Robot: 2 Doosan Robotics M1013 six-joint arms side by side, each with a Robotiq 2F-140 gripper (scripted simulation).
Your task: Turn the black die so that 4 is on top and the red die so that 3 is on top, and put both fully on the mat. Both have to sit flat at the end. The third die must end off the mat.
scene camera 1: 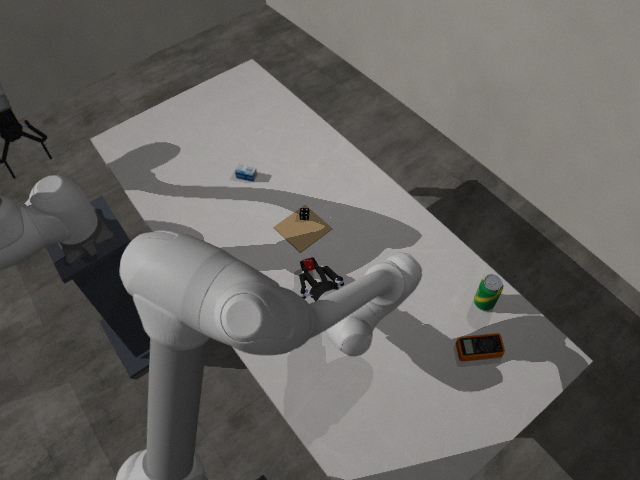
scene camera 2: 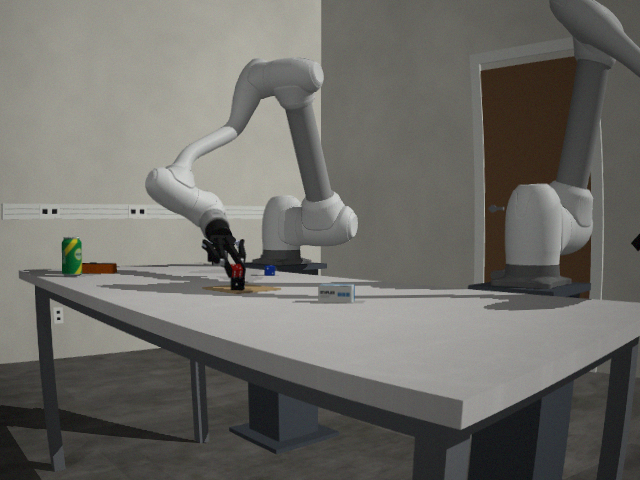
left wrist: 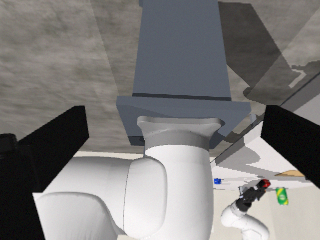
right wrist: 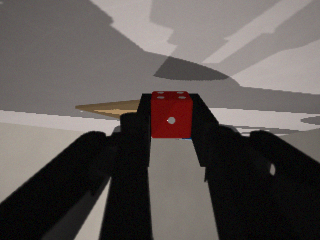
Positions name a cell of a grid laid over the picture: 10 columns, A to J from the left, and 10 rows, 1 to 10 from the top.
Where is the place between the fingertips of the right gripper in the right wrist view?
At F5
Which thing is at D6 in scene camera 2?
The right gripper.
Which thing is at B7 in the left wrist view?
The left gripper.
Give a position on a tan mat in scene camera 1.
E5
